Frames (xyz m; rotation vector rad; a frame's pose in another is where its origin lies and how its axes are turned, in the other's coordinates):
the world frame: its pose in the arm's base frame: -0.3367 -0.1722 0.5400 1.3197 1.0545 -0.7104
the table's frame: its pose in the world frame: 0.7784 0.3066 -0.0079 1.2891 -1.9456 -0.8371
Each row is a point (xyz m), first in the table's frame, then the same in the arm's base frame.
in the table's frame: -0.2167 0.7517 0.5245
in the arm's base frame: 0.4668 -0.2762 0.8342
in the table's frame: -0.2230 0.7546 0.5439
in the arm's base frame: 0.4676 -0.2670 0.8527
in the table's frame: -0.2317 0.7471 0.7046
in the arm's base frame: 0.4264 -0.1810 0.9826
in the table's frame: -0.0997 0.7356 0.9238
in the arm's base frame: 0.2368 -0.1142 1.1412
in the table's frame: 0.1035 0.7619 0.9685
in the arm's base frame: 0.0417 -0.1865 1.1675
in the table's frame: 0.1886 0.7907 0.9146
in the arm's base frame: -0.0143 -0.2658 1.1282
